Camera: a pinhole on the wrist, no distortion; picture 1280 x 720 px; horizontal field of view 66.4 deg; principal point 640.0 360.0 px. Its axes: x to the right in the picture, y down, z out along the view. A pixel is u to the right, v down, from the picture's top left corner.
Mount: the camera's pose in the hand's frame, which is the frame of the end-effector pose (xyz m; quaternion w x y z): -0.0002 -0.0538 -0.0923 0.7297 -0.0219 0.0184 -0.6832
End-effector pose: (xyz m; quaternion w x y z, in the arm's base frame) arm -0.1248 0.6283 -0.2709 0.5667 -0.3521 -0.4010 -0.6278
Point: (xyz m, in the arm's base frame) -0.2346 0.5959 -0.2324
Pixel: outside the picture
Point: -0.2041 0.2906 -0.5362
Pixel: behind the camera
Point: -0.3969 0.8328 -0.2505
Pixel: outside the picture
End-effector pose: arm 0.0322 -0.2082 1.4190 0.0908 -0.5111 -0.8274 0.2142
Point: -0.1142 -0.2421 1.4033
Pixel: 1060 500
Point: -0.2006 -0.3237 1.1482
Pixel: 771 348
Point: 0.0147 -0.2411 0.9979
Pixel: 210 349
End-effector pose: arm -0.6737 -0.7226 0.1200 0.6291 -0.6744 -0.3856 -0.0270
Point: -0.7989 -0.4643 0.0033
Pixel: 383 264
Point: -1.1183 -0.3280 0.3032
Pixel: 1150 231
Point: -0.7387 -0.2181 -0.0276
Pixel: 355 525
